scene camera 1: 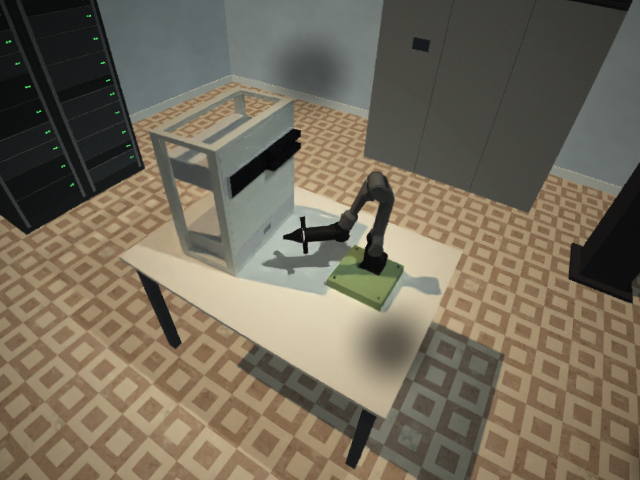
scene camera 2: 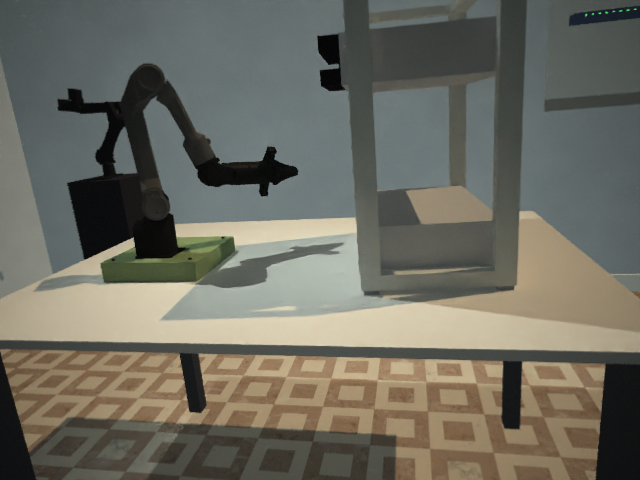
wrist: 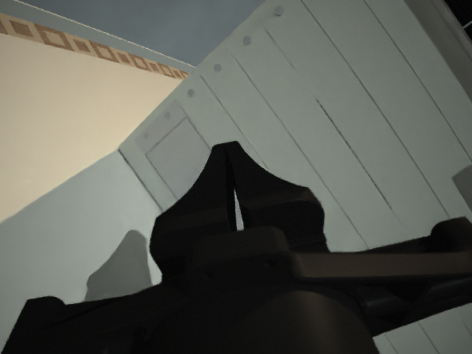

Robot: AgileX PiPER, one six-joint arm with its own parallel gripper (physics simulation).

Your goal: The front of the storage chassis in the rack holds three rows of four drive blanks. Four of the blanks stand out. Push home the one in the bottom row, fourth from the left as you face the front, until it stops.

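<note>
My gripper (scene camera 2: 296,170) (wrist: 228,158), visible. Pale rack (scene camera 2: 446,226) (scene camera 1: 247,162) (wrist: 388,82), visible too.
</note>
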